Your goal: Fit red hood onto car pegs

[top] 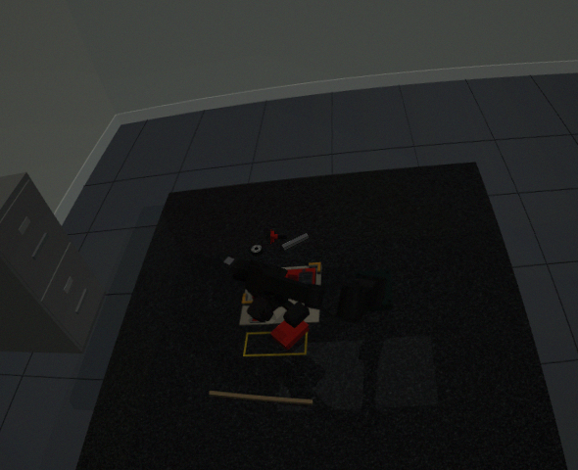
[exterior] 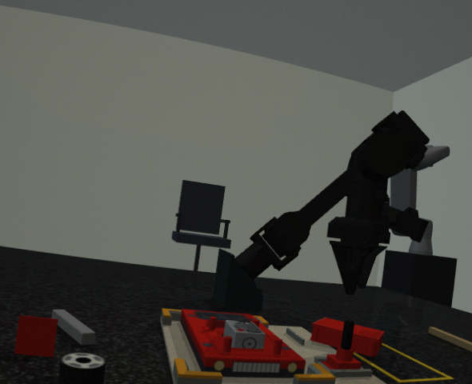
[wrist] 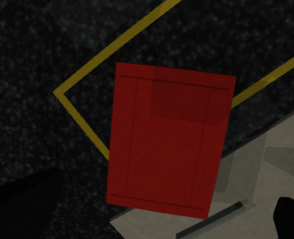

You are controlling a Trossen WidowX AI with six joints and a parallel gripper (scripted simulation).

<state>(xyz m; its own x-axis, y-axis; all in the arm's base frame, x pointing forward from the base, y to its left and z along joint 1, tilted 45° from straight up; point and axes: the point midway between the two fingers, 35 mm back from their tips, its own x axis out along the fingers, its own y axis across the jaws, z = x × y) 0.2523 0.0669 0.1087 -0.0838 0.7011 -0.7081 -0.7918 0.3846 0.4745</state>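
Now: gripper tip 6 cm above the red hood. Also, from my gripper tip: grey engine block (8 cm ahead, 17 cm to the right, 6 cm below); orange-cornered jig (6 cm ahead, 16 cm to the right, 7 cm below); wooden stick (5 cm ahead, 22 cm to the left, 8 cm below).
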